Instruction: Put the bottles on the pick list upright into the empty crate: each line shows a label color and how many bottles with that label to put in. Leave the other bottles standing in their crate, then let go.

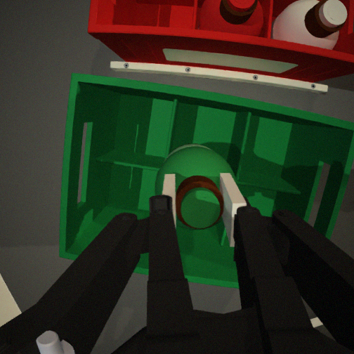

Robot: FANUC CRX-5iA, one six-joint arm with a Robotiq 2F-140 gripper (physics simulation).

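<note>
A green-capped bottle with a green body and brown neck (195, 162) is between the pale finger pads of my gripper (197, 189), which is shut on its neck. The bottle is over the middle of the green crate (69, 165) and looks close to upright; its lower end is hidden. No other bottle shows in the green crate, whose near part is partly hidden by the fingers. In the red crate (210, 42) at the top, a red bottle (242, 22) and a white bottle (305, 27) stand in separate compartments.
A pale strip with screws (220, 73) lies between the two crates. Thin dividers split the green crate into compartments. The red crate's wall carries a pale label panel. A pale edge shows at the lower left.
</note>
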